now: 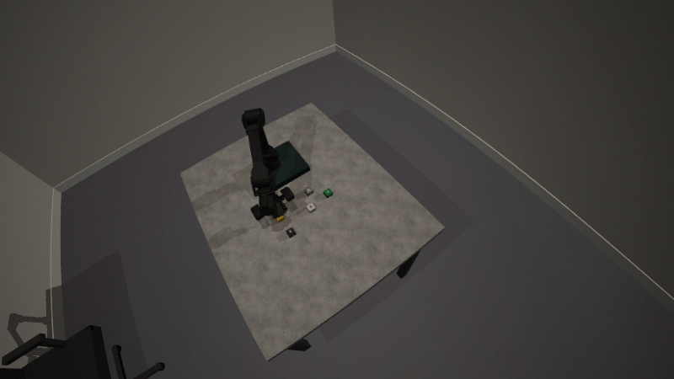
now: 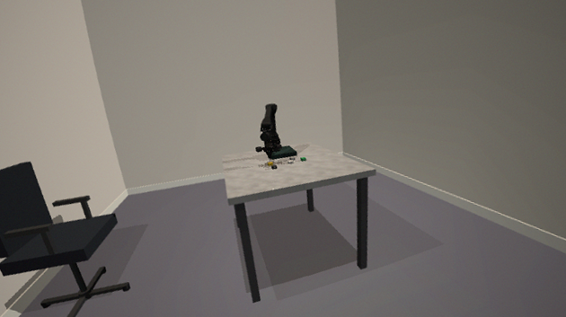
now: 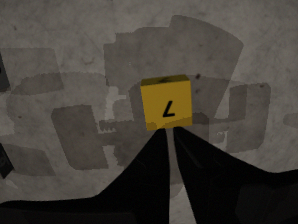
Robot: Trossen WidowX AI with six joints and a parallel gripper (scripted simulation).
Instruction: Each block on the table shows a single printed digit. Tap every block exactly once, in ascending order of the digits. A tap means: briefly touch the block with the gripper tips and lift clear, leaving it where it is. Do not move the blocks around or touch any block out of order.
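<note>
My gripper tip is now 10 mm short of the yellow block and 30 mm above it. From my gripper tip the other things lie so: white block 80 mm ahead, 130 mm to the left, 30 mm below; grey block 190 mm to the left, 30 mm below; black block 100 mm ahead, 20 mm to the right, 30 mm below.
</note>
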